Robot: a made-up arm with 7 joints.
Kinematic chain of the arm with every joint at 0, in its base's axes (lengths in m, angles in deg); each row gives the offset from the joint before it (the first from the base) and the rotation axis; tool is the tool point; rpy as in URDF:
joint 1: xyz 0 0 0.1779 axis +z
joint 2: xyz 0 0 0 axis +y
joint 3: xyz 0 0 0.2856 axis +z
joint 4: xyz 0.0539 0 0 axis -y
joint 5: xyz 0.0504 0 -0.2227 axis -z
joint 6: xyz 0 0 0 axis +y
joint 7: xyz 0.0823 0 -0.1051 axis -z
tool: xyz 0 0 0 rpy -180 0 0
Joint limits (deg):
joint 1: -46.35..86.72
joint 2: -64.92..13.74
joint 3: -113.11..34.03
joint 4: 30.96..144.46
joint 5: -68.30..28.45
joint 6: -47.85..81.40
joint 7: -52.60..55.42
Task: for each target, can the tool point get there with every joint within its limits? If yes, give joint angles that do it. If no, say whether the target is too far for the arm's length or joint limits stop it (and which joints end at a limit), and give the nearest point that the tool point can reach.
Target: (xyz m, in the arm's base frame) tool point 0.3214 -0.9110 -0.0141
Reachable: no: too far | nearest point 0.1944 -0.5511 0.2091 | short by 0.442 m
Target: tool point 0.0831 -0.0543 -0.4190
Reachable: no: joint limits stop it (at a limit: joint 2, joint 3, joint 4, joint 5, joint 6) | nearest point 0.1688 -0.1103 0.0327 | short by 0.463 m
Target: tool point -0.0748 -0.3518 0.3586
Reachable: yes | joints -8.55 -41.48 -67.57 64.16 -50.31 61.83 9.55
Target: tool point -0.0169 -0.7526 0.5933
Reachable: no: too far | nearest point -0.0128 -0.5686 0.4918 | short by 0.210 m
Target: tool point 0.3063 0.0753 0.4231
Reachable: yes | joints 15.02 -17.82 -8.79 49.35 -49.13 7.86 25.17
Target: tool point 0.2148 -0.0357 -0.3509
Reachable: no: joint limits stop it (at a limit: joint 1, joint 2, joint 3, joint 5) | nearest point 0.1782 -0.1023 0.0326 | short by 0.391 m
